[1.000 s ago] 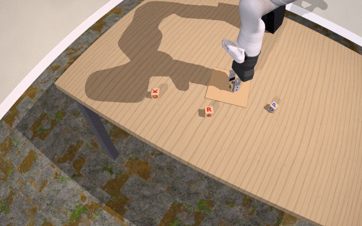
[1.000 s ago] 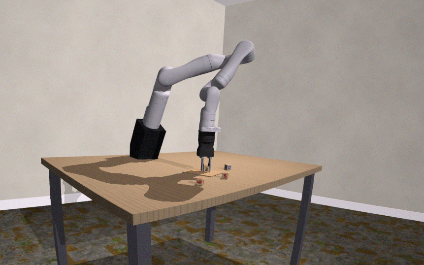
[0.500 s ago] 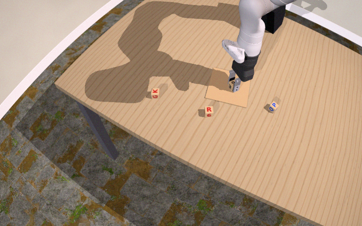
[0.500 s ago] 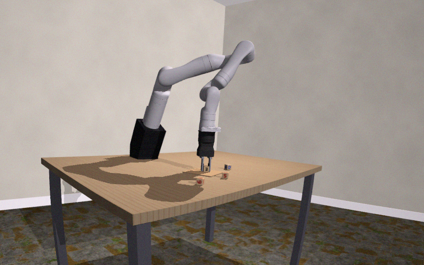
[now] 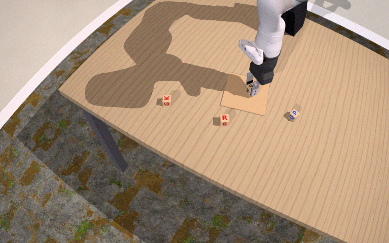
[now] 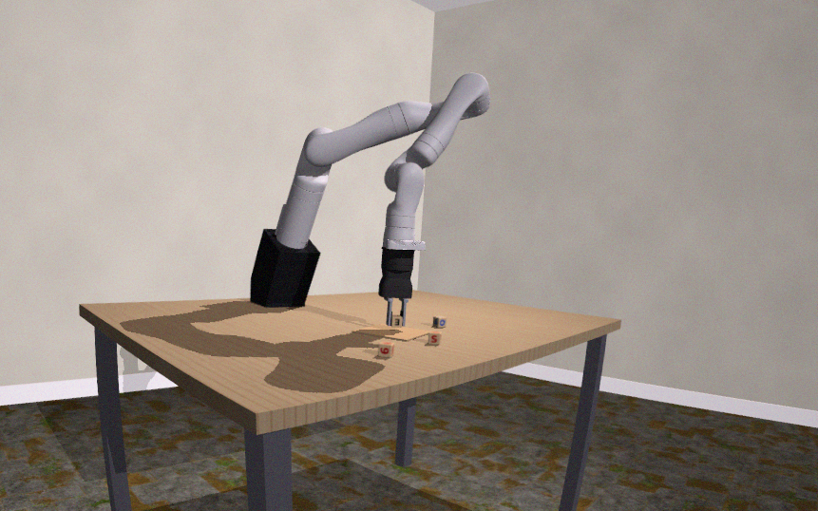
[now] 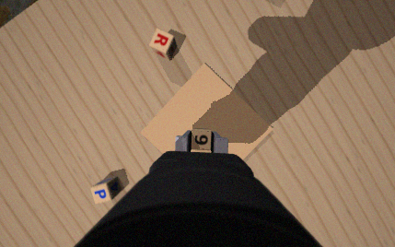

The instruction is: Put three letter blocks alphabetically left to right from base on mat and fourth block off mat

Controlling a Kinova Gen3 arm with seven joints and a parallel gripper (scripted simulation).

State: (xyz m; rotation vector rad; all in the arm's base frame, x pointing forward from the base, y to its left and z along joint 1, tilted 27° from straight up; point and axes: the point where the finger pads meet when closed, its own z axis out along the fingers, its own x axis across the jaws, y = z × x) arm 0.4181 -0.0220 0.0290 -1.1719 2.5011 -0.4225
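Now: hand 1 cm to the left of the tan mat and 3 cm above it. Also, from my hand: block (1 cm below).
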